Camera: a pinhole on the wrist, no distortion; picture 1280 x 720 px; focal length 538.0 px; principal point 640.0 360.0 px. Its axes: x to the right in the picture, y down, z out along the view. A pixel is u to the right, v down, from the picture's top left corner.
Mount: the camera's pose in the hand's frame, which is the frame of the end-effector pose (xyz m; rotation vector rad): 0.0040 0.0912 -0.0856 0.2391 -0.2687 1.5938
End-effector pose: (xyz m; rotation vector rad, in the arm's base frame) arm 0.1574 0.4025 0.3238 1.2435 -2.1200 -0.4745
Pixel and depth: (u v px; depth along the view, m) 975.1 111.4 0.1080
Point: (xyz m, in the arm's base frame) 0.0340 0.4189 0.3832
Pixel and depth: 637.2 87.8 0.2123
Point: 0.0217 0.3200 0.2887
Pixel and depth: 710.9 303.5 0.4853
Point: -0.1264 0.3595 0.0468
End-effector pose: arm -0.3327 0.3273 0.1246 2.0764 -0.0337 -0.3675
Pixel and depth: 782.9 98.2 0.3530
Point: -0.2410 0.0222 0.0144
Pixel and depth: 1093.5 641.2 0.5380
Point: -0.7310 -0.2670 0.2268
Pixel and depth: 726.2 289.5 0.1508
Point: -0.3222 0.2342 0.1458
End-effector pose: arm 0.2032 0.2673 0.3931 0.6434 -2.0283 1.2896
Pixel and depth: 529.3 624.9 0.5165
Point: 0.4062 -0.1227 0.2029
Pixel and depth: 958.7 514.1 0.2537
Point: 0.0999 0.1486 0.1826
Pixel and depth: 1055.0 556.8 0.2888
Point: 0.0710 0.1227 0.1046
